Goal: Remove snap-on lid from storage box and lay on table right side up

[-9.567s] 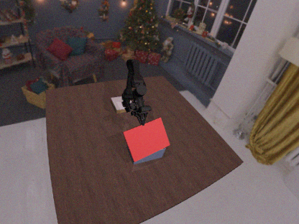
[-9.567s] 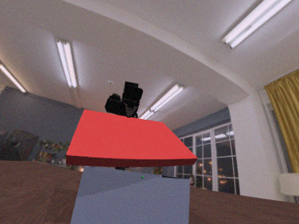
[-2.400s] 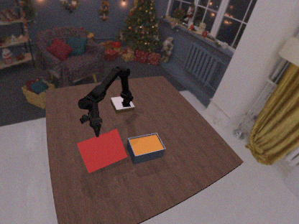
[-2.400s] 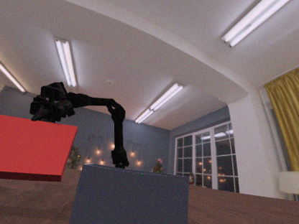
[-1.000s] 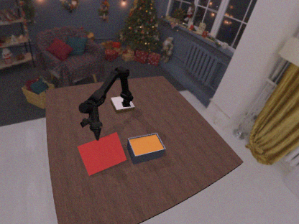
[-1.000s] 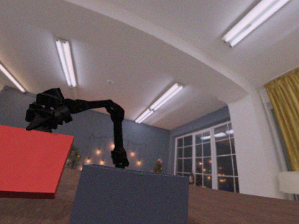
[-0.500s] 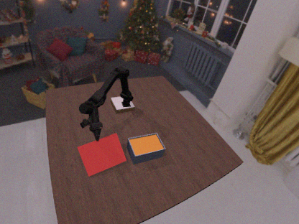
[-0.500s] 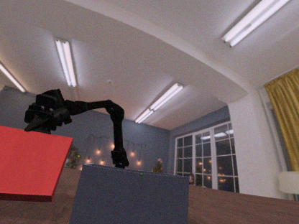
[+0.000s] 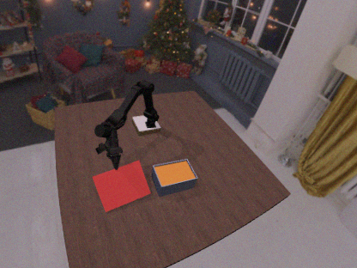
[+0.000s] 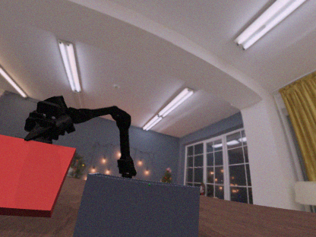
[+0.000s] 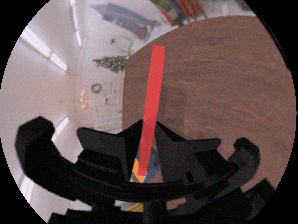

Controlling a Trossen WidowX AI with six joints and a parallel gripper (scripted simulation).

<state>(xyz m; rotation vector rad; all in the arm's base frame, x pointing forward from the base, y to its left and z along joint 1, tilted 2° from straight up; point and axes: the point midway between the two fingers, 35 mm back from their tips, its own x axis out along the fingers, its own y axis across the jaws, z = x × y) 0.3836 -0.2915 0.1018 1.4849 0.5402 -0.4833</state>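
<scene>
My gripper tip is 6 cm short of the red lid, 2 cm to the right of it and 5 cm above it. Also, from my gripper tip: blue storage box: 5 cm ahead, 30 cm to the left, 8 cm below.
</scene>
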